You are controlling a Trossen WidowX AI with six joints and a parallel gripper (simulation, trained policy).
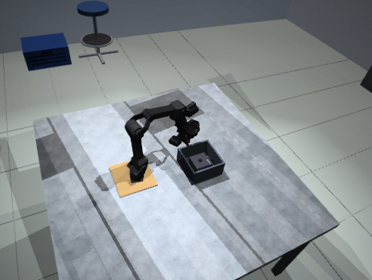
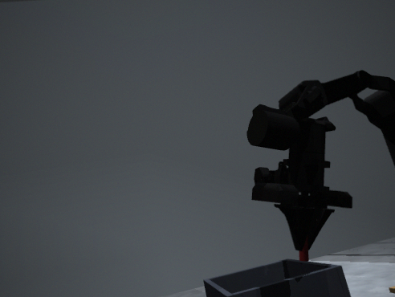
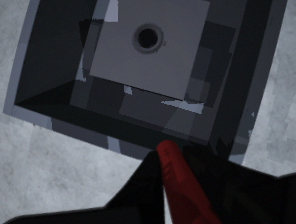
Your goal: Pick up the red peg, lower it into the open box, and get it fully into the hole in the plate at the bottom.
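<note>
The red peg is 10 mm behind my gripper tip and 20 mm above it. The rest, counted from my gripper tip: dark box: 60 mm ahead, 70 mm to the right, 100 mm below.
</note>
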